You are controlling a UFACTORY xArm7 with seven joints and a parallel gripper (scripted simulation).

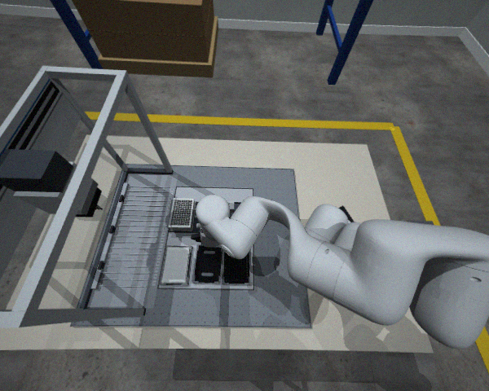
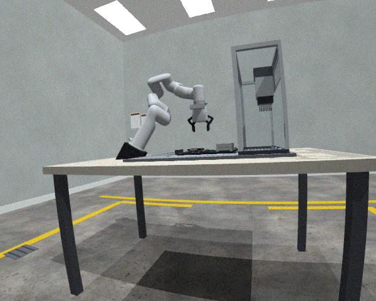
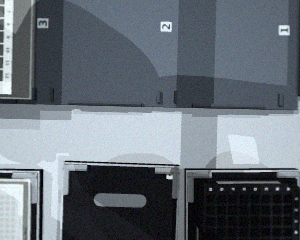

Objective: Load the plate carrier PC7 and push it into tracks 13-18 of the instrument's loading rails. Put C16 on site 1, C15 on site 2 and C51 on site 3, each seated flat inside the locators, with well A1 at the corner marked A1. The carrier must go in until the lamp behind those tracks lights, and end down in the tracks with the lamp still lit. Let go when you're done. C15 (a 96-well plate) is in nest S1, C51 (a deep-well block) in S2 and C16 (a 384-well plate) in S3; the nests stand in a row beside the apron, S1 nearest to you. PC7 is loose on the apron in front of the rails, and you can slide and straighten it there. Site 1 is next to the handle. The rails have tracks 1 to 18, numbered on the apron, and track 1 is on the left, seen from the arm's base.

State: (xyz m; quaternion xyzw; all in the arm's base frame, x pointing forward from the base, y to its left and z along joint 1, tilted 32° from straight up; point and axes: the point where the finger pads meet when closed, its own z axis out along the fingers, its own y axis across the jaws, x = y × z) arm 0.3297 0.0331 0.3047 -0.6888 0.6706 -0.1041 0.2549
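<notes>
The black 96-well plate C15 lies 130 mm below my hand, 60 mm behind it and 40 mm to the left of it. Also, from my hand: dark carrier PC7: 140 mm to the right, 130 mm below, 70 mm ahead; then nest S2: 140 mm below, 50 mm to the left, 50 mm ahead; then small white corner mark: 130 mm below, 20 mm to the right, 10 mm ahead.
</notes>
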